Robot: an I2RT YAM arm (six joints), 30 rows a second.
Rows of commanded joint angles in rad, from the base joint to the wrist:
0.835 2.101 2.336 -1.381 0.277 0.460
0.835 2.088 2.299 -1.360 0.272 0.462
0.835 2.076 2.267 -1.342 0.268 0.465
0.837 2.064 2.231 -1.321 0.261 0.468
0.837 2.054 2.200 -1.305 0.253 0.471
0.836 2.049 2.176 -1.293 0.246 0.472
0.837 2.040 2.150 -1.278 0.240 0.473
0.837 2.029 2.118 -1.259 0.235 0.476
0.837 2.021 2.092 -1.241 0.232 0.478
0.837 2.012 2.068 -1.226 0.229 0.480
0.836 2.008 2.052 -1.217 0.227 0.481
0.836 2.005 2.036 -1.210 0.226 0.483
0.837 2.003 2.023 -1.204 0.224 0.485
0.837 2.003 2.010 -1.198 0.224 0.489
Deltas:
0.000 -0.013 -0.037 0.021 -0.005 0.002
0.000 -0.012 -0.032 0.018 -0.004 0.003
0.002 -0.012 -0.036 0.021 -0.007 0.003
0.000 -0.010 -0.031 0.016 -0.008 0.003
-0.001 -0.005 -0.024 0.012 -0.007 0.001
0.001 -0.009 -0.026 0.015 -0.006 0.001
0.000 -0.011 -0.032 0.019 -0.005 0.003
0.000 -0.008 -0.026 0.018 -0.003 0.002
0.000 -0.009 -0.024 0.015 -0.003 0.002
-0.001 -0.004 -0.016 0.009 -0.002 0.001
0.000 -0.003 -0.016 0.007 -0.001 0.002
0.001 -0.002 -0.013 0.006 -0.002 0.002
0.000 0.000 -0.013 0.006 0.000 0.004

